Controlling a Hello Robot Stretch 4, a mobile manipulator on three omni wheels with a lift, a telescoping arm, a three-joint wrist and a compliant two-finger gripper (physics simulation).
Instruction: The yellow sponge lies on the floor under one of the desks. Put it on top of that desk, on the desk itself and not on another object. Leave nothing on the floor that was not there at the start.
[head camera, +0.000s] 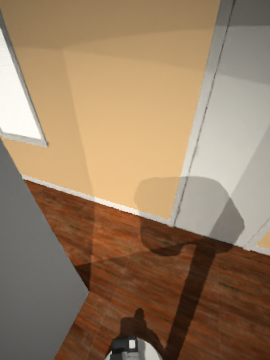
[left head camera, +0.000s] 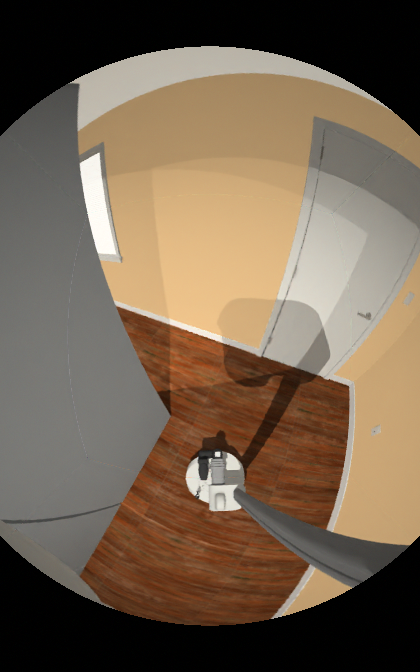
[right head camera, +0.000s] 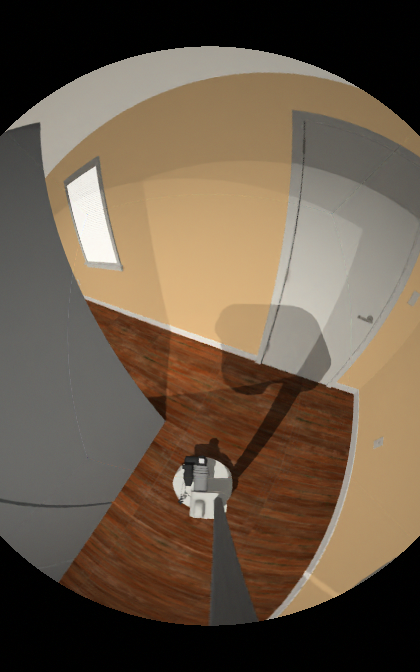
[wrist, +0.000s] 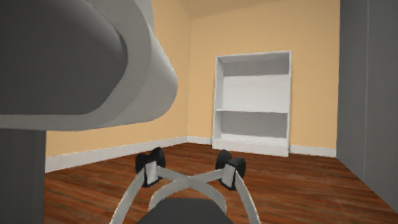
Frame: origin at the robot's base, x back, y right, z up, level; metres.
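Seen in the pictures: gripper, between the fingertips: (wrist: 190, 161).
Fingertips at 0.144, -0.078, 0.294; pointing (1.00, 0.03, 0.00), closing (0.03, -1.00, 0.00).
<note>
A point is followed by its place in that frame, as x, y, z.
My gripper (wrist: 190, 161) @(0.144, -0.078, 0.294) is open in the wrist view, with its two black fingertips apart and no object between them. Wood floor shows behind the fingers. The yellow sponge does not show in these views. No desk shows in these views.
A grey partition (head camera: 35, 260) (left head camera: 40, 325) (right head camera: 40, 350) (wrist: 367, 90) stands close on one side. A white door (head camera: 230, 130) @(-1.073, 0.713, 1.188) (left head camera: 330, 250) (right head camera: 325, 250) is ahead in the tan wall (head camera: 135, 100) @(-1.380, 0.066, 1.321). A white shelf unit (wrist: 250, 146) @(2.106, -0.627, 0.040) stands against a wall in the wrist view.
</note>
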